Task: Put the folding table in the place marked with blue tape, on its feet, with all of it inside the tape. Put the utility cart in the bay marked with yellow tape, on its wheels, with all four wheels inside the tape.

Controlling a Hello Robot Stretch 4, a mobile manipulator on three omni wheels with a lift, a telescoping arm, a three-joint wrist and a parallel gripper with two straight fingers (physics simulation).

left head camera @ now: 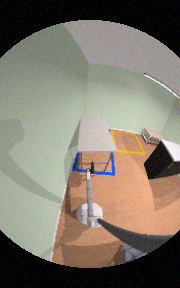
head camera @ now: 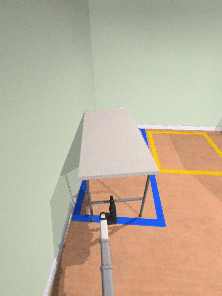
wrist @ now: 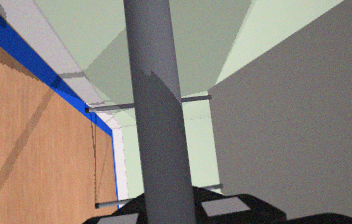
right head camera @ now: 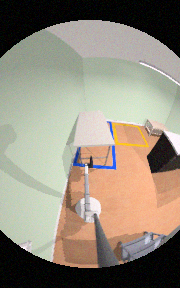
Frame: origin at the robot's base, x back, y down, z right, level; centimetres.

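Seen in the pictures: gripper, fingertip midpoint: [left head camera: 91, 161] [head camera: 111, 196] [right head camera: 90, 155].
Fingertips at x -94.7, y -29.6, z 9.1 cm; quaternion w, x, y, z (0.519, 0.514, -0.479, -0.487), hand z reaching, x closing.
Observation:
Offsets run from my fingertips to a thing's top centre. "*": to the spot under its first point.
The folding table [head camera: 110, 145] [left head camera: 95, 135] [right head camera: 92, 130] [wrist: 285, 125] stands upright on its legs, its pale top level, close to the left wall. Its near feet are at the front strip of the blue tape [head camera: 157, 200] [left head camera: 102, 173] [right head camera: 102, 167] [wrist: 30, 57]; its far feet are hidden in the head view. My gripper [head camera: 112, 202] [left head camera: 92, 167] [right head camera: 91, 161] [wrist: 170, 203] is shut on the grey crossbar [wrist: 162, 125] between the near legs, below the top. The grey utility cart [left head camera: 134, 252] [right head camera: 142, 246] shows partly at the lower right, near my base.
The yellow tape bay @(* dz +118.2, dx -49.6, dy +32.3 cm) [head camera: 190, 172] [left head camera: 130, 151] [right head camera: 131, 145] lies right of the table by the back wall. A dark cabinet @(* dz +147.0, dx +35.8, dy -33.7 cm) [left head camera: 162, 159] [right head camera: 165, 154] with a white top stands at the right. A small beige table [left head camera: 151, 135] [right head camera: 155, 126] stands behind it. The left wall runs close beside my arm.

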